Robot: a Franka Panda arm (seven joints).
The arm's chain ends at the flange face. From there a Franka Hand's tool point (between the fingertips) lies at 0.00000 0.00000 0.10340 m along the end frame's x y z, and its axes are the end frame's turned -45 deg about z.
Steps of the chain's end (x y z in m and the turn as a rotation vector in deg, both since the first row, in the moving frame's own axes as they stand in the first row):
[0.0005 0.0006 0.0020 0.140 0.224 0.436]
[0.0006 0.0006 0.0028 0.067 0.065 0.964]
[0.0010 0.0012 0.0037 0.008 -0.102 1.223]
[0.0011 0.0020 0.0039 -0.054 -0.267 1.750]
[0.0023 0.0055 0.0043 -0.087 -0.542 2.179]
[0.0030 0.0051 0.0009 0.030 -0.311 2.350]
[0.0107 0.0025 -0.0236 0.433 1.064 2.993]
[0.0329 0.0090 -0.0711 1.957 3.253 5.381]
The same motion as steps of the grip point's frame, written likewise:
[0.0004 0.0009 0.0020 -0.059 0.257 0.436]
[0.0002 0.0008 0.0028 0.001 0.093 0.964]
[-0.0003 0.0014 0.0037 0.078 -0.066 1.223]
[-0.0010 0.0019 0.0039 0.151 -0.227 1.750]
[-0.0031 0.0049 0.0043 0.322 -0.445 2.179]
[-0.0018 0.0053 0.0009 0.241 -0.199 2.350]
[0.0077 0.0102 -0.0236 -0.446 1.059 2.993]
[0.0235 0.0316 -0.0713 -0.916 3.684 5.381]

